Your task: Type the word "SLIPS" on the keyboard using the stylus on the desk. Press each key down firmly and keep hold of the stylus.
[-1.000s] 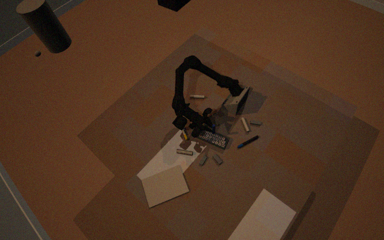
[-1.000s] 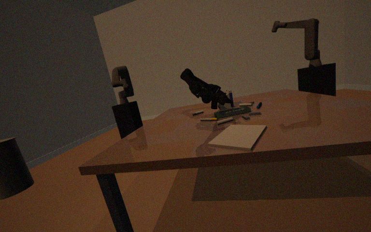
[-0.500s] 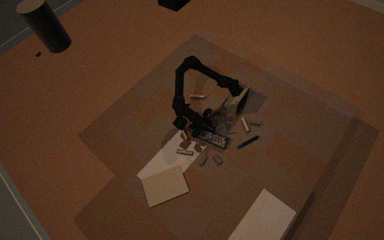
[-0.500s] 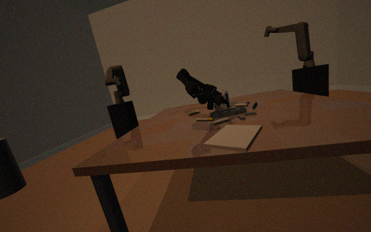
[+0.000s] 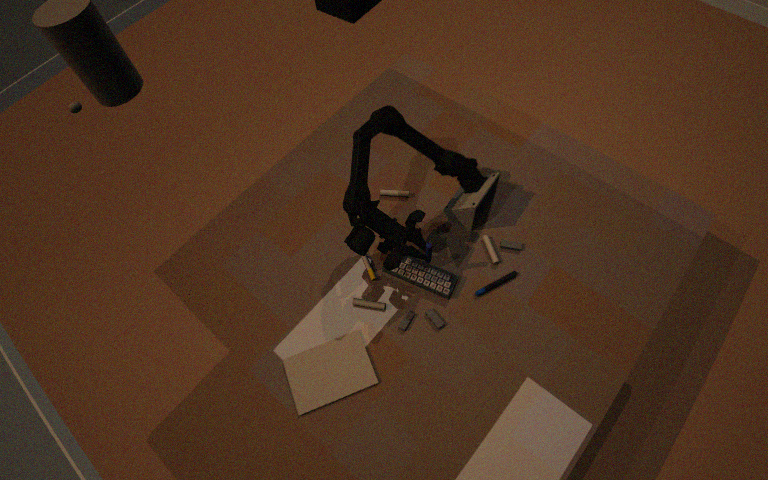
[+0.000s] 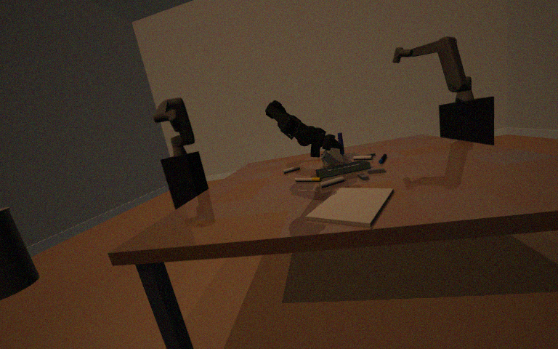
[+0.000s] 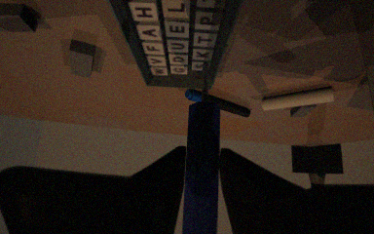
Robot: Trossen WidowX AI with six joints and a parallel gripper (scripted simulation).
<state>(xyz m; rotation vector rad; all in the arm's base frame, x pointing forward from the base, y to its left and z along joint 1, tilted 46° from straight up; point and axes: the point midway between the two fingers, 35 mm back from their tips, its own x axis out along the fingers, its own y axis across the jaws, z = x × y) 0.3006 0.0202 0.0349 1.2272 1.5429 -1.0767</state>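
The blue-tipped pen is 50 mm behind my gripper tip, 180 mm to the left of it and 90 mm below it. Round my gripper tip: yellow pencil (90 mm ahead, 160 mm to the right, 90 mm below); then blue stylus (10 mm below); then pale pad (410 mm ahead, 50 mm to the right, 100 mm below).
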